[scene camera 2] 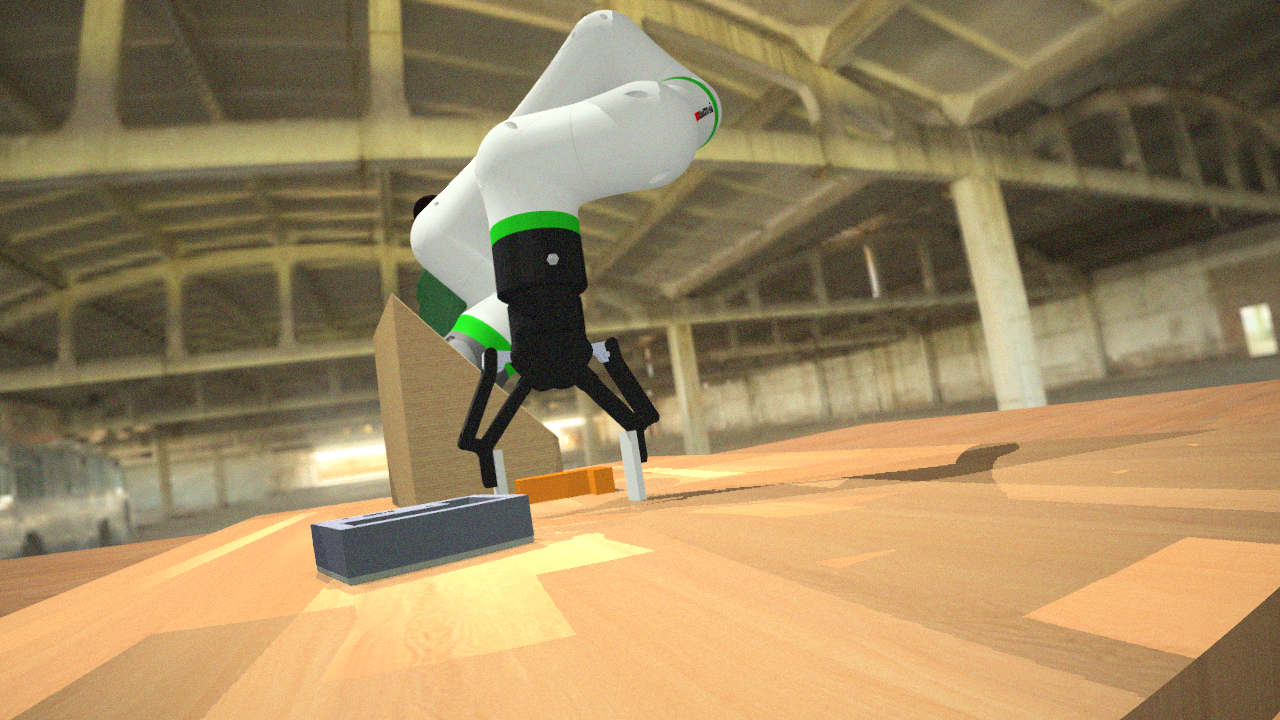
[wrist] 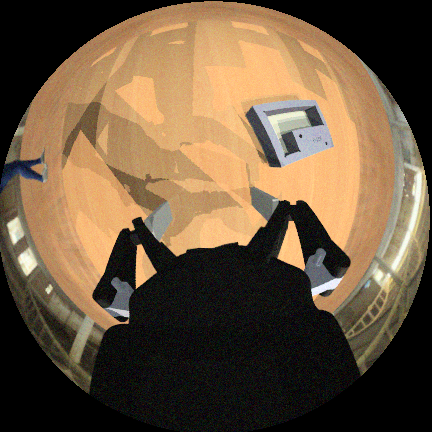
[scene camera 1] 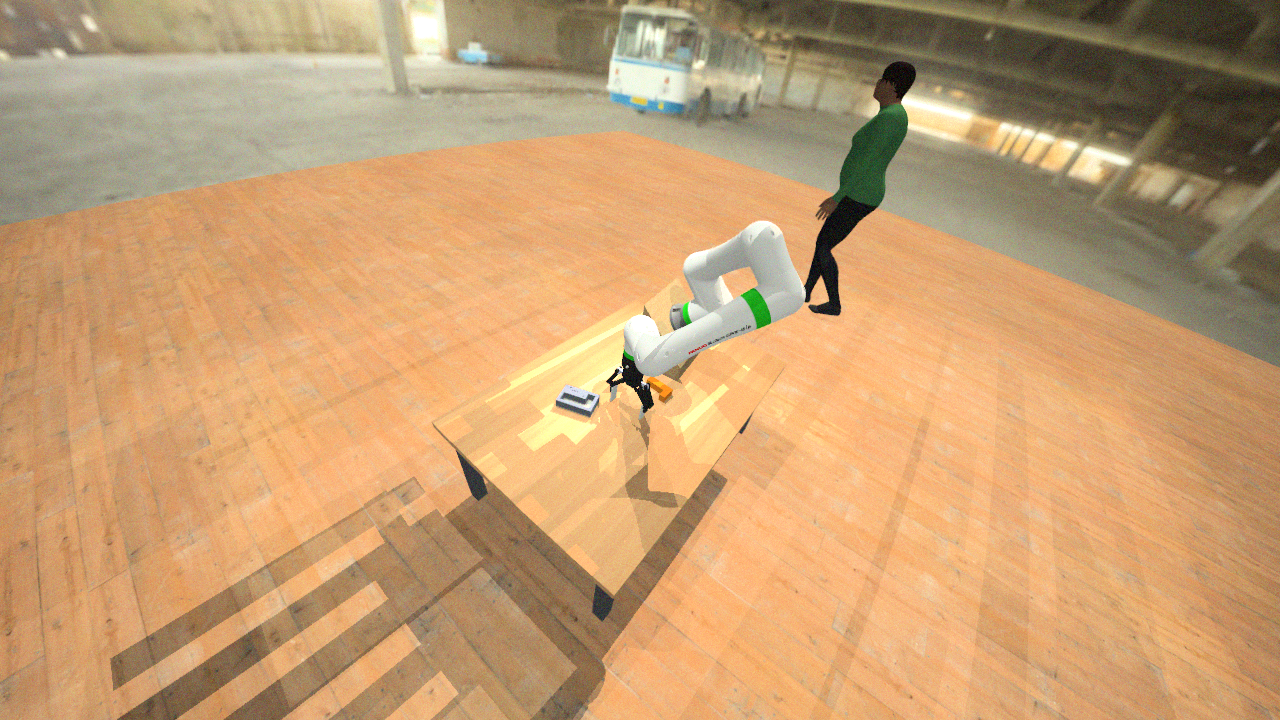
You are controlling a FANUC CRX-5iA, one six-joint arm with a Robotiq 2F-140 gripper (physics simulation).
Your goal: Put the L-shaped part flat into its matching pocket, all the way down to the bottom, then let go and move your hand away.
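Places are measured from the arm's base along level axes (x ahead, y left, z up), in millimetres.
Pixels of known places: gripper, fingertip midpoint: [scene camera 2: 574,511] [wrist: 210,202] [scene camera 1: 626,407]; arm's base at its link origin: [scene camera 2: 455,384] [scene camera 1: 680,320].
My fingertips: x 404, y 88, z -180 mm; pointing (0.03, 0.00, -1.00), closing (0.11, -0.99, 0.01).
For each thing: its top centre in the pictures, then the offset to it from my fingertips. Level surfaces: height alone.
- orange L-shaped part at its top centre: [scene camera 2: 562,473] [scene camera 1: 657,386] dz +30, dx -155, dy +20 mm
- grey-blue block at its top centre: [scene camera 2: 417,508] [wrist: 303,125] [scene camera 1: 578,397] dz +36, dx +125, dy -139 mm
- wooden table at its surface level: dz -1 mm
The orange L-shaped part [scene camera 1: 664,391] [scene camera 2: 563,485] lies flat on the table, beyond the gripper in scene camera 2. It does not show in the wrist view. The grey-blue block [scene camera 1: 575,408] [scene camera 2: 429,542] [wrist: 315,143] holds an L-shaped pocket that faces up and is empty, with a pale floor. My gripper [scene camera 1: 628,402] [scene camera 2: 567,490] [wrist: 210,202] is wide open and empty, its fingertips low over the table between the block and the orange part. In scene camera 2 the part shows between and behind the fingers, not gripped.
The wooden table [scene camera 1: 554,483] [scene camera 2: 716,608] carries everything. A tall tan wedge-shaped block [scene camera 2: 429,429] stands behind the orange part, near the arm's base. A person in a green top [scene camera 1: 875,152] stands beyond the table. Blue-clad legs [wrist: 25,167] show at the wrist view's left edge.
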